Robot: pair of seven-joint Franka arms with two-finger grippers.
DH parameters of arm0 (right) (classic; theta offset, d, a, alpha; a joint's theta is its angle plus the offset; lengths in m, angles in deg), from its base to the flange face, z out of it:
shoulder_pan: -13.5 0.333 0 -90
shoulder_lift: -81.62 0 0 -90
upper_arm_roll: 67.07 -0.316 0.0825 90
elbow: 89.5 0 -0.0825 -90
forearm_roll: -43.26 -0.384 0 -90
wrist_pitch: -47.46 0 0.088 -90
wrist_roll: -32.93 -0.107 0 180
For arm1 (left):
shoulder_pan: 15.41 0.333 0 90
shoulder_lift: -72.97 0 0 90
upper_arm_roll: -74.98 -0.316 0.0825 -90
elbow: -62.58 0 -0.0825 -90
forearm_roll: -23.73 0.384 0 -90
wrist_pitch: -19.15 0 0.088 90
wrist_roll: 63.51 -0.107 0 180
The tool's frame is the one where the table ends.
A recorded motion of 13 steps. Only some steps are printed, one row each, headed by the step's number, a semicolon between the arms.
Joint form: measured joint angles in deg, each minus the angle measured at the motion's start. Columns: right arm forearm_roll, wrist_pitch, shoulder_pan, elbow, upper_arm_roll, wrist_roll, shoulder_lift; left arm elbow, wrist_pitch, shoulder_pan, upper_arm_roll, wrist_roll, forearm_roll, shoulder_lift.
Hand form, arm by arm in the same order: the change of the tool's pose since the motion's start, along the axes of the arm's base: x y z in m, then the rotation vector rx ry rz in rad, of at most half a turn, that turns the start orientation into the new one. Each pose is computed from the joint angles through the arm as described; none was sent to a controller.
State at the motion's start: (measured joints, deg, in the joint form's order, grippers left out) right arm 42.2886 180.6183 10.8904 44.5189 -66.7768 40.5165 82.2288; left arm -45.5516 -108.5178 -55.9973 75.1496 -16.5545 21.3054 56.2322
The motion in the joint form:
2: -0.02 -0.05 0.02 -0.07 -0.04 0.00 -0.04; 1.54 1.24 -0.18 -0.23 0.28 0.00 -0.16
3: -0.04 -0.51 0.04 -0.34 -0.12 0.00 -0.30; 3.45 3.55 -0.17 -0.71 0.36 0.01 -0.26
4: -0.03 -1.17 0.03 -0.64 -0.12 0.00 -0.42; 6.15 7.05 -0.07 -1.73 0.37 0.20 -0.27
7: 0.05 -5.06 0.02 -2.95 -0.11 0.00 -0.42; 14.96 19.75 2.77 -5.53 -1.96 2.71 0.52
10: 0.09 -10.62 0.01 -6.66 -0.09 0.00 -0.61; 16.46 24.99 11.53 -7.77 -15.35 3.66 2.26
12: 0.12 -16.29 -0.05 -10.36 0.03 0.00 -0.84; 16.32 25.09 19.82 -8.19 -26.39 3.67 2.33
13: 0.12 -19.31 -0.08 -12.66 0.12 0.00 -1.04; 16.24 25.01 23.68 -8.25 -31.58 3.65 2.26
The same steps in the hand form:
2: 0.0003 0.0005 0.0008 0.0002 -0.0011 0.0008; 0.0037 -0.0028 0.0085 -0.0012 -0.0020 0.0048
3: 0.0010 0.0014 0.0044 0.0005 -0.0023 0.0024; 0.0098 -0.0016 0.0190 0.0057 0.0036 0.0129
4: 0.0014 0.0013 0.0066 0.0008 0.0019 0.0025; 0.0204 0.0043 0.0353 0.0199 0.0100 0.0281
7: 0.0063 0.0010 0.0180 0.0019 0.0294 0.0039; 0.0661 0.0602 0.0978 0.0969 0.0196 0.0807
10: 0.0142 0.0005 0.0397 0.0037 0.0583 0.0050; 0.1129 0.1728 0.1225 0.1304 0.0489 0.0348
12: 0.0200 -0.0012 0.0625 0.0059 0.0886 0.0034; 0.1412 0.2641 0.1222 0.1263 0.0619 -0.0064
13: 0.0237 -0.0024 0.0782 0.0069 0.0976 0.0020; 0.1498 0.3063 0.1209 0.1228 0.0677 -0.0288

